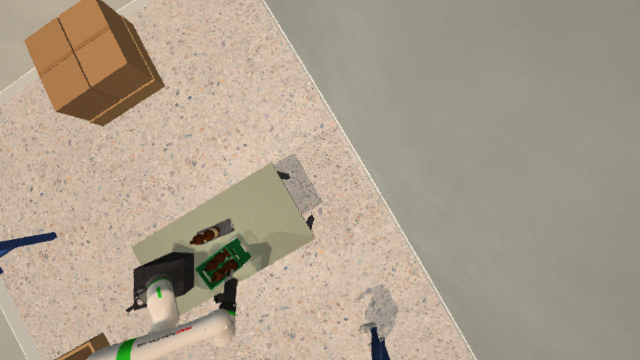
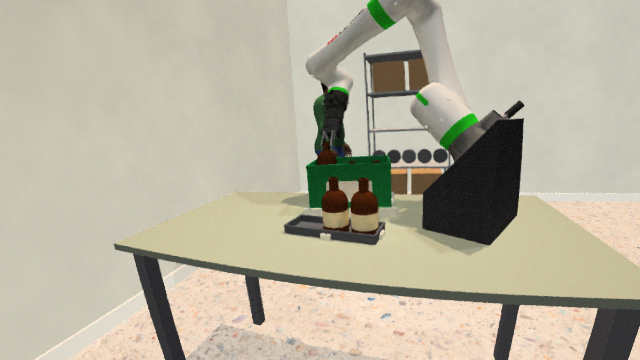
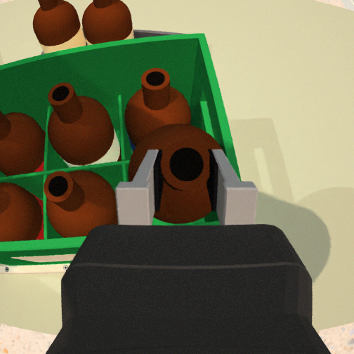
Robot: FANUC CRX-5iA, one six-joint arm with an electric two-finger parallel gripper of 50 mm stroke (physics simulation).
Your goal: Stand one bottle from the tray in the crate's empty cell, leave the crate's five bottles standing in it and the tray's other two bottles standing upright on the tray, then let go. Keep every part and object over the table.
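Places are measured from the arm's base along level axes (x back, y right, z up), in metres.
Where they show: gripper, between the fingertips: (image 1: 230,270) (image 2: 326,146); arm's base, origin of its link: (image 1: 159,284) (image 2: 478,152).
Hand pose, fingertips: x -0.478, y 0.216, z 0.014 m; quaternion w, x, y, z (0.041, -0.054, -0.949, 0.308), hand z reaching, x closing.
Note:
Each offset is from my fingertips to the top centre of the thing. "*": to the spot under its first point. Level surfaces: height alone.
My gripper (image 2: 328,140) (image 3: 184,168) is shut on the neck of a brown bottle @(dx +0.000, dy -0.017, dz +0.019 m) (image 2: 327,158) (image 3: 177,205). The bottle is upright, partly lowered into the end cell on the crate's side away from the tray; its shoulder shows above the rim and its base is hidden. The green crate (image 1: 203,280) (image 2: 315,186) (image 3: 155,52) holds five other brown bottles, among them one (image 3: 156,107) beside the held bottle and one (image 3: 82,132) in the middle. Two bottles @(dx +0.069, dy -0.293, dz -0.061 m) (image 2: 334,204) @(dx +0.153, dy -0.314, dz -0.061 m) (image 2: 364,206) stand upright on the dark tray @(* dx -0.034, dy -0.261, dz -0.217 m) (image 2: 304,226), at one end of it.
The crate and tray stand side by side on the green table @(dz -0.221 m) (image 1: 260,200) (image 2: 210,240). The black robot pedestal (image 1: 175,275) (image 2: 475,195) stands near the crate's other end. A person in green (image 2: 320,120) and a shelf rack (image 2: 395,93) are in the background.

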